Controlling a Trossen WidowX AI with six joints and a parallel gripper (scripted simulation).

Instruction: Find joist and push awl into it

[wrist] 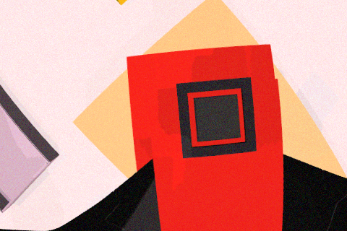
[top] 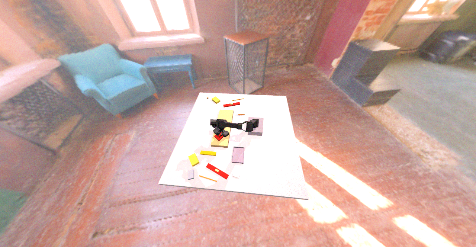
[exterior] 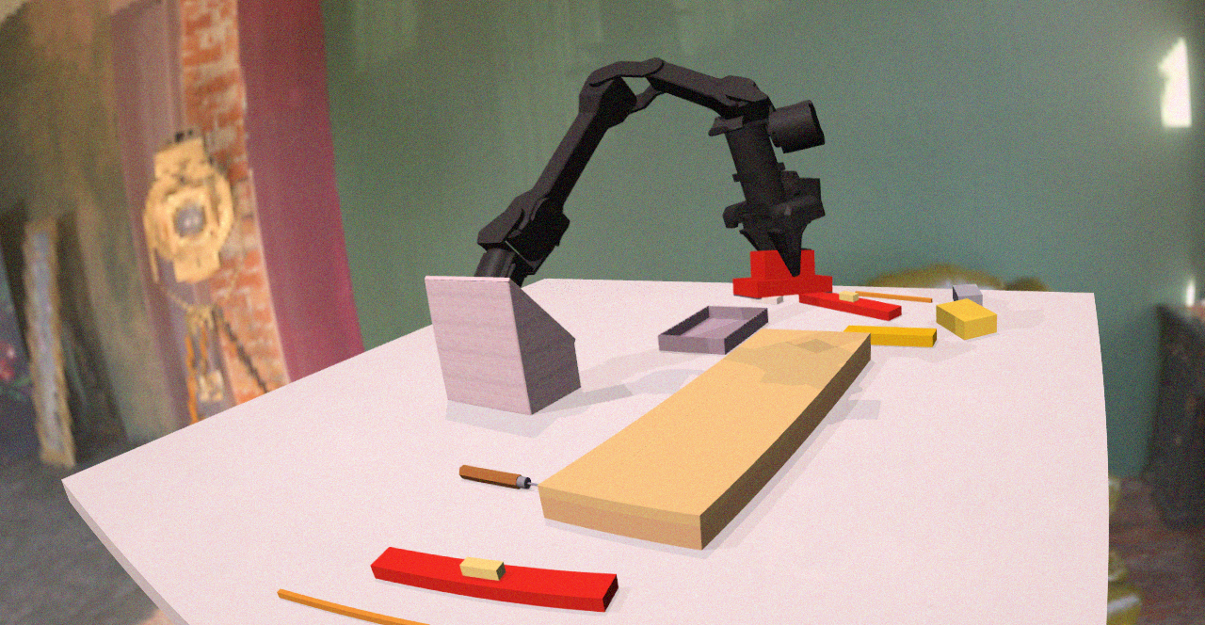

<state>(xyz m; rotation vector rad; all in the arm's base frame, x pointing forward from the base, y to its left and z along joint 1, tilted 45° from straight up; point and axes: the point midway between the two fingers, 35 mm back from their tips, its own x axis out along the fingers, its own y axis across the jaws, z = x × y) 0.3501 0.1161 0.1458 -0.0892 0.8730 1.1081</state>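
Now: gripper tip 1 cm short of the square light, 2 cm to the right of it and 3 cm below it. The rest, counted from my gripper tip: red stud finder 1 cm to the left, 2 cm above; grey tray 20 cm behind, 14 cm to the left, 13 cm below; yellow bar 11 cm ahead, 15 cm to the left, 13 cm below.
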